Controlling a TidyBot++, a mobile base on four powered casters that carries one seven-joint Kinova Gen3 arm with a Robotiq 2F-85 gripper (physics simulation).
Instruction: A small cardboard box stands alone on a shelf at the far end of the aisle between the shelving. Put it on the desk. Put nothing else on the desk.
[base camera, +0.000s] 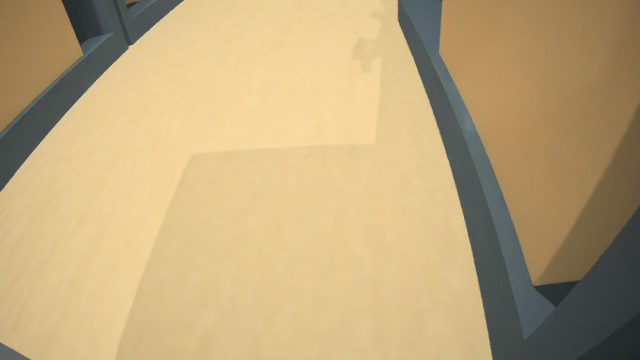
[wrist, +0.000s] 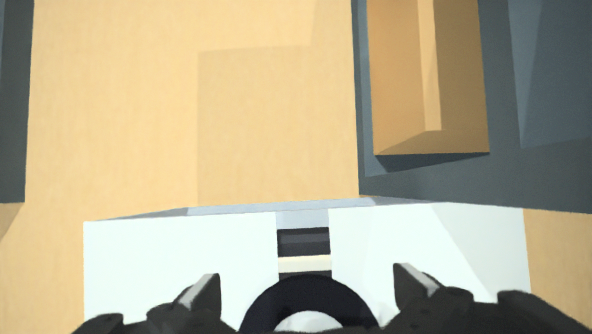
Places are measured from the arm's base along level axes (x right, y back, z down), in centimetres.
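Pixels of known places: gripper, fingertip midpoint: (wrist: 307, 287).
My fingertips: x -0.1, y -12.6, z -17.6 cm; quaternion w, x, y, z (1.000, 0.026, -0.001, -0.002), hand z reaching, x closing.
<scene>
Ahead of a thing's pixels: the offset from my fingertips to its middle. "spot": to the spot under its first point. Level surfaces: height alone.
My gripper (wrist: 307, 287) is open, its two dark fingers wide apart at the bottom of the wrist view. It points down over the white top of my own base (wrist: 165, 250), with nothing between the fingertips. The small cardboard box and the desk do not show in either view.
The aisle floor @(dz +57.3 cm) (base camera: 275, 100) (wrist: 115, 125) runs ahead between shelving on the left (base camera: 60, 100) (wrist: 15, 125) and shelving close on the right (base camera: 472, 200) (wrist: 425, 187). A large cardboard box @(dz +36.1, dx +31.6, dy -33.2 cm) (base camera: 525, 125) (wrist: 400, 75) stands in the right shelving, another @(spot: dz +39.9, dx -67.7, dy -61.5 cm) (base camera: 30, 50) in the left.
</scene>
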